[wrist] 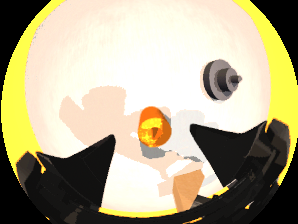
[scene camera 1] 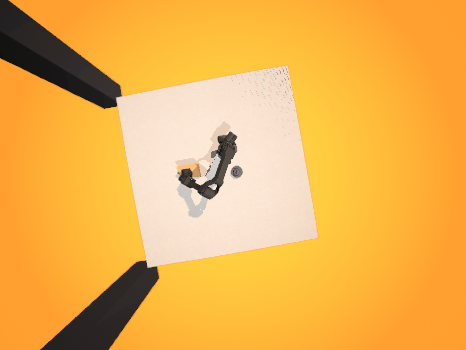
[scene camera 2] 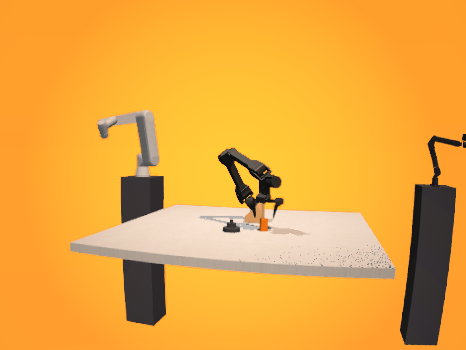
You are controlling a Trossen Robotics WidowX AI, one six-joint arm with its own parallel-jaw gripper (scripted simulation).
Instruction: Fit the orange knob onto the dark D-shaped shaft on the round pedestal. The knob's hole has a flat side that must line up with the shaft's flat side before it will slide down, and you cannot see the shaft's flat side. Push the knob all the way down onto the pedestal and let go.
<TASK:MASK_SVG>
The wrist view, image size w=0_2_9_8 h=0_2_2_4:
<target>my gripper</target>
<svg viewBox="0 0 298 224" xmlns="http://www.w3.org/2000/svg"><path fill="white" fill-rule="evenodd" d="M290 133L287 124L274 117L267 125L267 131L265 120L257 124L257 127L247 129L245 133L226 132L201 124L190 124L190 135L204 153L223 188L234 180L237 180L237 183L226 192L218 194L213 200L197 205L197 208L165 216L112 216L90 209L90 205L101 208L106 179L116 148L113 133L67 159L40 151L35 152L35 157L27 151L15 163L21 188L27 193L29 200L52 224L249 224L269 204L279 188L278 181L275 180L289 161L287 157L290 153Z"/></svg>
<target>orange knob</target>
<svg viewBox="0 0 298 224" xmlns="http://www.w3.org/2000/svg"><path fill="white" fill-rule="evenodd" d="M145 108L141 112L140 121L138 121L138 140L140 140L140 143L148 145L148 147L160 147L172 136L172 127L170 127L169 121L162 115L160 109L154 107Z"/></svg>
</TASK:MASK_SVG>
